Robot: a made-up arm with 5 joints. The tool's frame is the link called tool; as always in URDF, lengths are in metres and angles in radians.
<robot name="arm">
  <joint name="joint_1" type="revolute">
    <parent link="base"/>
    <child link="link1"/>
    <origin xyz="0 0 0.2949"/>
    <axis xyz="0 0 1"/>
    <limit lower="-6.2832" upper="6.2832"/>
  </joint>
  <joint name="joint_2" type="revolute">
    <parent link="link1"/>
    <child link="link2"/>
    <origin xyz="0 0 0"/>
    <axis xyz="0 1 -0.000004"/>
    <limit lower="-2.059" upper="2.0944"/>
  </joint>
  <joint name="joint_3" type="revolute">
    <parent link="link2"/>
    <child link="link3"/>
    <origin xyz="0.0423 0 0.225"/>
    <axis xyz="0 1 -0.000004"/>
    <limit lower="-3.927" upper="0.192"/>
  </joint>
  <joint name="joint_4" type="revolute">
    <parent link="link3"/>
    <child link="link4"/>
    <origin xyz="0.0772 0 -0.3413"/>
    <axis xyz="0 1 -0.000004"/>
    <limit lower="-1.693" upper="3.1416"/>
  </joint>
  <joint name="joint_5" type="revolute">
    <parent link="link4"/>
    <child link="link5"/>
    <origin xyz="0.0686 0 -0.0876"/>
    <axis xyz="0 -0.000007 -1"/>
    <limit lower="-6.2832" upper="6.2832"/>
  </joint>
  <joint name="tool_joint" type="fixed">
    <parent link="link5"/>
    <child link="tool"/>
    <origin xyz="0 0 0" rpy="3.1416 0 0"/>
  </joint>
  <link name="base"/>
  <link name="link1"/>
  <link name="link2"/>
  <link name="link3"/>
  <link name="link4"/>
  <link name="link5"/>
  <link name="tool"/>
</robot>
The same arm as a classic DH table. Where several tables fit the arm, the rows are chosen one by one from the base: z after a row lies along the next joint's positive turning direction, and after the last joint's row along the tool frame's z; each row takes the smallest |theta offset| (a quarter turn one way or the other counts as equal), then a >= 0, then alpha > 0; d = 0 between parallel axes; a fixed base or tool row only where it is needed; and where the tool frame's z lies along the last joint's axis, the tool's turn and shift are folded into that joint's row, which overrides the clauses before.
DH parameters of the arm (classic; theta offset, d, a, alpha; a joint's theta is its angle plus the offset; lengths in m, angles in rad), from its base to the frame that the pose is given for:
joint_1: 0 0.2949 0 -1.5708
joint_2: -1.385 0 0.2289 0
joint_3: -0.4083 0 -0.3499 0
joint_4: -1.3483 0 -0.0686 1.5708
joint_5: 3.1416 0.0876 0 0
Joint limits (rad, base to tool): -6.2832..6.2832 -2.059..2.0944 -3.927..0.192 -1.693..3.1416 -6.2832..6.2832

